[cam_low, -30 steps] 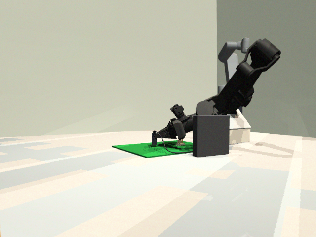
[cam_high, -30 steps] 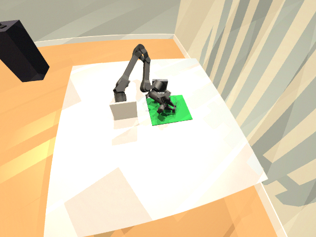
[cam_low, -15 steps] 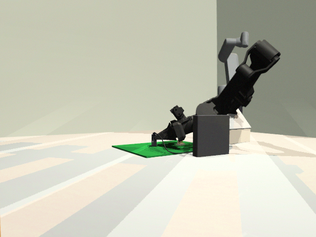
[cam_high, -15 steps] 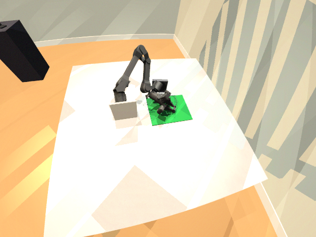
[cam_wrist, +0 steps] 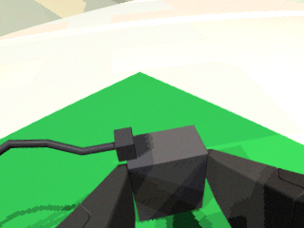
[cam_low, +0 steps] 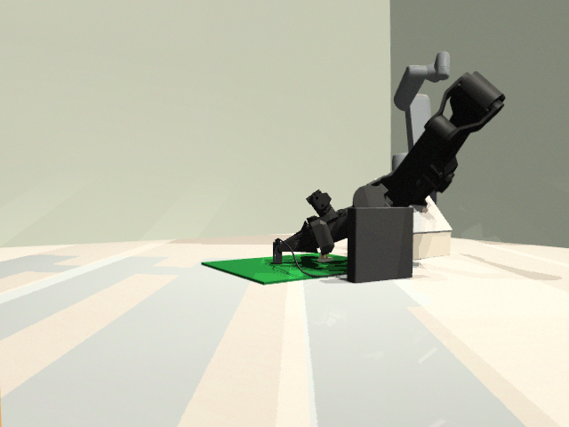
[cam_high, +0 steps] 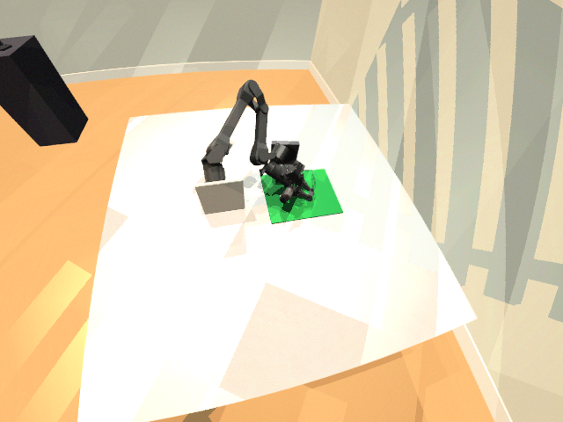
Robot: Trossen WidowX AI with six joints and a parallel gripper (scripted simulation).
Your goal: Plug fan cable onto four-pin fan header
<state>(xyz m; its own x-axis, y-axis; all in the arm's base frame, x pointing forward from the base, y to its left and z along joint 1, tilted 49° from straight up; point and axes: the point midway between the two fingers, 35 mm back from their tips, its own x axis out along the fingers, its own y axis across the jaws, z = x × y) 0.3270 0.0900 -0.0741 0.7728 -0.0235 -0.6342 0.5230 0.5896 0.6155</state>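
Right now my gripper tip is 10 mm above the black plug. The rest, counted from my gripper tip: black fan: 210 mm to the left, 70 mm behind, 20 mm above; then four-pin header: 100 mm behind, 30 mm below, 20 mm to the left.
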